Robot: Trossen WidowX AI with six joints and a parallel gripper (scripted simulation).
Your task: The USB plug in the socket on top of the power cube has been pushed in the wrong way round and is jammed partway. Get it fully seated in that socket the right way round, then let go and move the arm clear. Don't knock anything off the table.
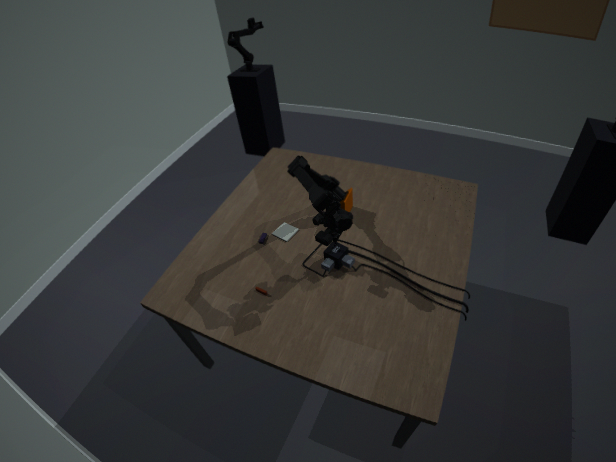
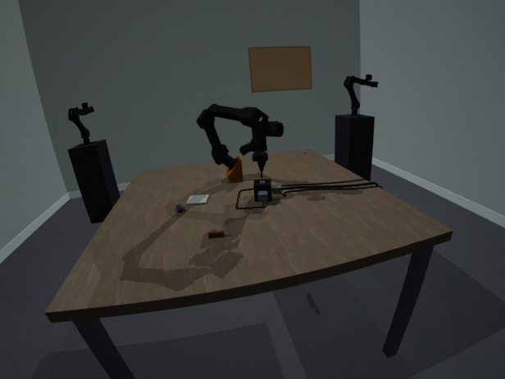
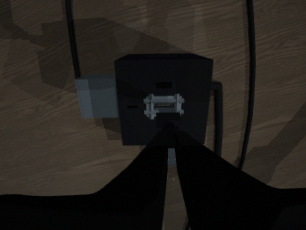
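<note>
My gripper tip is 20 mm above the USB plug. The rest, counted from my gripper tip: USB socket: 60 mm below; then red piece: 270 mm ahead, 240 mm to the right, 120 mm below; then white pad: 90 mm behind, 300 mm to the right, 120 mm below.
</note>
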